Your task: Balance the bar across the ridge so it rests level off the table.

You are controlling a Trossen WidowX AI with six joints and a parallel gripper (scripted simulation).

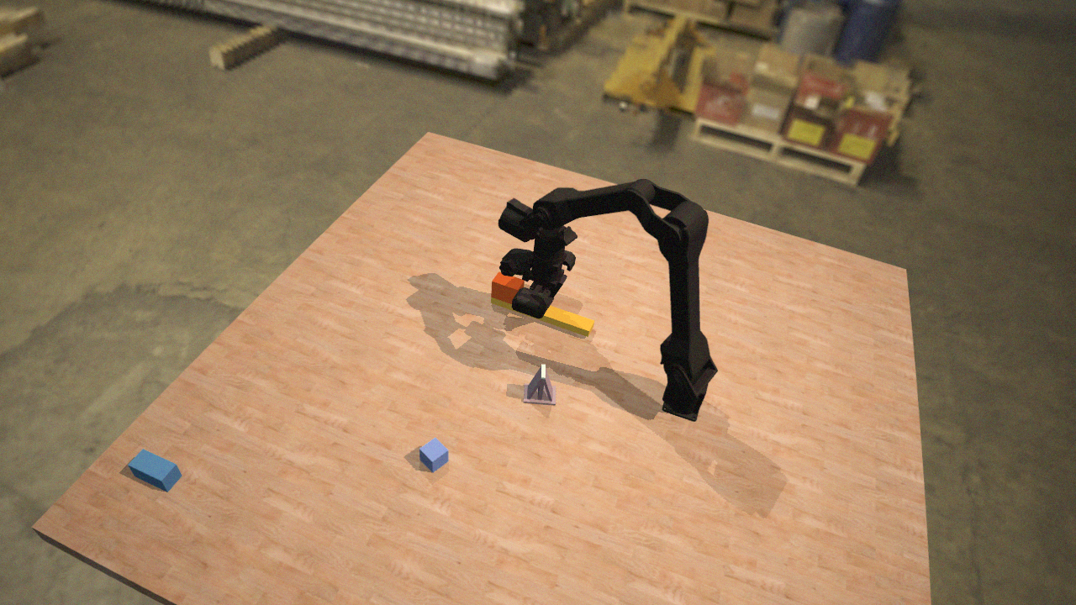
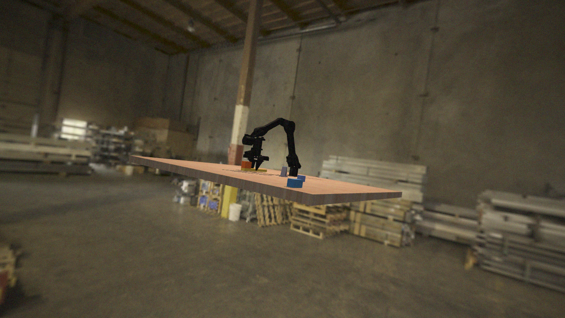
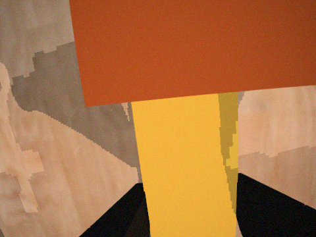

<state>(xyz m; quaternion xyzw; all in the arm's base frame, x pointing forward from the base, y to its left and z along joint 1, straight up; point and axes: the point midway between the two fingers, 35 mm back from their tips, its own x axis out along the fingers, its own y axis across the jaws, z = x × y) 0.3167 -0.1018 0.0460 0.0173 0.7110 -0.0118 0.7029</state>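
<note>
Now: the grey ridge 70 mm behind my gripper tip, 190 mm to the left of it and 20 mm above it. From my gripper tip the other things lie so: small light-blue cube 40 mm ahead, 390 mm to the left.
</note>
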